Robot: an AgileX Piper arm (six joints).
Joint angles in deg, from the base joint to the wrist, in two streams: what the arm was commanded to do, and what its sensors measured. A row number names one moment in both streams.
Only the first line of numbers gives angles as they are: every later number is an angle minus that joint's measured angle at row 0.
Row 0, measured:
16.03 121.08 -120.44 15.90 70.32 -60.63
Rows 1 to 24, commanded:
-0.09 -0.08 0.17 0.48 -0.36 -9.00
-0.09 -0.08 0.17 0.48 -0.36 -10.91
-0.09 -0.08 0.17 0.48 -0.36 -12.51
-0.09 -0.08 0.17 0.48 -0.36 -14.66
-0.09 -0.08 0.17 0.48 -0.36 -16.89
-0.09 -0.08 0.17 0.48 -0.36 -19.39
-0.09 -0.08 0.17 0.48 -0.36 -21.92
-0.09 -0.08 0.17 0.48 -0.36 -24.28
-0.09 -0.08 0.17 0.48 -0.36 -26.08
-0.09 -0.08 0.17 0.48 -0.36 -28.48
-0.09 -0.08 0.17 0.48 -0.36 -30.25
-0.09 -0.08 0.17 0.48 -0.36 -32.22
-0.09 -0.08 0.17 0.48 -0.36 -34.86
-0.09 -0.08 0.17 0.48 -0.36 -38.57
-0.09 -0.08 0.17 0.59 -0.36 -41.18
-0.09 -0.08 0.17 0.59 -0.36 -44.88
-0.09 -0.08 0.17 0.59 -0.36 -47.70
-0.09 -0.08 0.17 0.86 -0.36 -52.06
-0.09 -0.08 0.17 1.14 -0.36 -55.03
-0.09 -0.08 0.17 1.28 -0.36 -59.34
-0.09 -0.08 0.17 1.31 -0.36 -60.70
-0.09 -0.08 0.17 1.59 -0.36 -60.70
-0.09 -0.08 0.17 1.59 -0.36 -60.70
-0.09 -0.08 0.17 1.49 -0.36 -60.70
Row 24, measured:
0.00 0.00 0.00 0.00 0.00 -58.93
